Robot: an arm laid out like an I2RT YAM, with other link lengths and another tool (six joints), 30 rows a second.
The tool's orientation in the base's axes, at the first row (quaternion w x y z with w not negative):
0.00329, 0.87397, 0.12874, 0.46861
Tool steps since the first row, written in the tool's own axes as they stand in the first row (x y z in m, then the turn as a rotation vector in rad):
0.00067, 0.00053, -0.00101, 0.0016, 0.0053, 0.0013
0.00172, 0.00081, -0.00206, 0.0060, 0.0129, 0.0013
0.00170, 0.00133, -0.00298, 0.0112, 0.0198, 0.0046
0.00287, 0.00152, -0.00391, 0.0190, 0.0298, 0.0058
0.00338, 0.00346, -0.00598, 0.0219, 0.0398, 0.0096
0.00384, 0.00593, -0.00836, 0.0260, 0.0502, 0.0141
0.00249, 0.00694, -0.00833, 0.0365, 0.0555, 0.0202
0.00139, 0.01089, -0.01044, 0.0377, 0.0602, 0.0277
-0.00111, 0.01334, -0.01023, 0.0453, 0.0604, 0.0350
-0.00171, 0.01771, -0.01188, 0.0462, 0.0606, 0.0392
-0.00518, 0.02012, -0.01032, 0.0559, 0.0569, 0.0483
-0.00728, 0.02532, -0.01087, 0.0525, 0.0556, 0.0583
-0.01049, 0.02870, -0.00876, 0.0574, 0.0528, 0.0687
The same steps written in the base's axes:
-0.00036, -0.00048, 0.00118, 0.0031, -0.0046, 0.0013
-0.00060, -0.00063, 0.00267, 0.0071, -0.0110, 0.0058
-0.00125, -0.00124, 0.00323, 0.0141, -0.0161, 0.0091
-0.00135, -0.00126, 0.00473, 0.0214, -0.0238, 0.0161
-0.00235, -0.00326, 0.00656, 0.0283, -0.0324, 0.0176
-0.00351, -0.00582, 0.00858, 0.0364, -0.0410, 0.0197
-0.00398, -0.00710, 0.00759, 0.0481, -0.0430, 0.0256
-0.00541, -0.01141, 0.00837, 0.0560, -0.0464, 0.0229
-0.00601, -0.01433, 0.00651, 0.0660, -0.0440, 0.0251
-0.00671, -0.01888, 0.00750, 0.0700, -0.0435, 0.0235
-0.00673, -0.02182, 0.00409, 0.0817, -0.0367, 0.0258
-0.00713, -0.02739, 0.00334, 0.0878, -0.0351, 0.0173
-0.00635, -0.03115, -0.00004, 0.0983, -0.0301, 0.0151

